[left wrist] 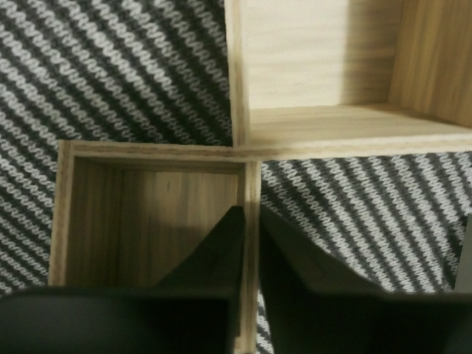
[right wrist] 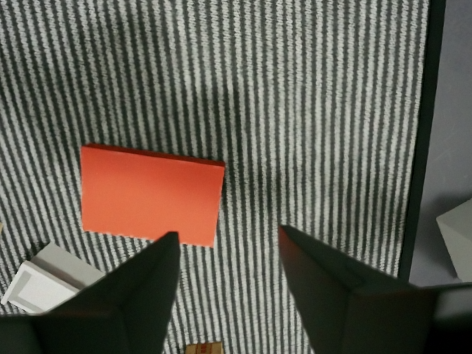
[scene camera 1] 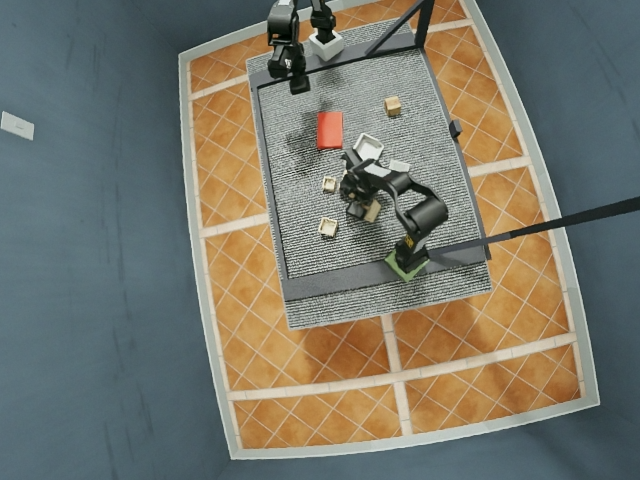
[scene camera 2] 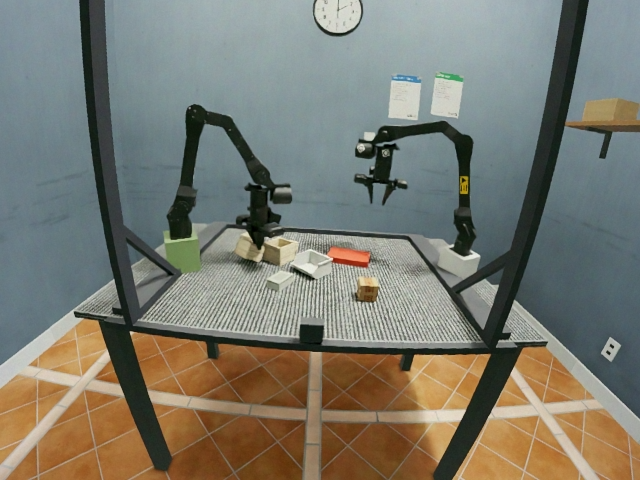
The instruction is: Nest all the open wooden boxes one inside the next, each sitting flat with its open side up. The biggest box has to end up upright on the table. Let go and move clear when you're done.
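Frame: origin at the left arm's base, x ahead, y left, z up, level; centimetres.
Where they show: left gripper, fingertip midpoint: (left wrist: pixel 248 217) (scene camera 1: pixel 366 198) (scene camera 2: pixel 258 249); right gripper, fingertip midpoint: (right wrist: pixel 229 238) (scene camera 2: pixel 376 204); left arm's base, link origin: (scene camera 1: pixel 407 259) (scene camera 2: pixel 180 235); right arm's base, link origin: (scene camera 1: pixel 325 37) (scene camera 2: pixel 461 251).
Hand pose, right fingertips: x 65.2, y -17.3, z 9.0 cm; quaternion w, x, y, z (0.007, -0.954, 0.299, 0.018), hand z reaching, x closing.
Note:
Things, the pixels of their top centre, and the offset from my right fingertips.
- open wooden box, top centre: (scene camera 2: pixel 279 242) dx -33.2, dy +10.7, dz -13.8 cm
- white tray, top centre: (right wrist: pixel 47 313) (scene camera 2: pixel 311 257) (scene camera 1: pixel 367 148) dx -27.7, dy -2.4, dz -15.0 cm
- small white block, top centre: (scene camera 2: pixel 280 276) (scene camera 1: pixel 399 167) dx -40.4, dy -6.0, dz -17.5 cm
- red slab, top centre: (right wrist: pixel 150 200) (scene camera 2: pixel 348 254) (scene camera 1: pixel 329 128) dx -10.2, dy +0.5, dz -18.0 cm
- brown cube, top centre: (scene camera 2: pixel 368 281) (scene camera 1: pixel 392 102) dx -21.4, dy -22.9, dz -15.1 cm
My left gripper (scene camera 2: pixel 258 244) (left wrist: pixel 248 217) is shut on one wall of a wooden box (scene camera 1: pixel 372 211) (scene camera 2: pixel 248 249) (left wrist: pixel 150 225), which hangs tilted in scene camera 2, its open side facing the left wrist camera. Another open wooden box (scene camera 2: pixel 279 253) (left wrist: pixel 320 55) stands upright right beside it; my left arm mostly hides that box in scene camera 1. Two smaller open wooden boxes show in scene camera 1: one box (scene camera 1: pixel 329 184) left of the left gripper, and another box (scene camera 1: pixel 327 227) lower down. My right gripper (scene camera 2: pixel 377 200) (right wrist: pixel 229 238) is open and empty, high above the table.
A white tray (scene camera 1: pixel 368 147) (scene camera 2: pixel 312 264) (right wrist: pixel 42 290) lies near the wooden boxes, with a small white block (scene camera 1: pixel 399 165) (scene camera 2: pixel 280 280) beside it. A red slab (scene camera 1: pixel 329 130) (scene camera 2: pixel 349 256) (right wrist: pixel 152 195) and a brown cube (scene camera 1: pixel 392 105) (scene camera 2: pixel 368 289) lie farther off.

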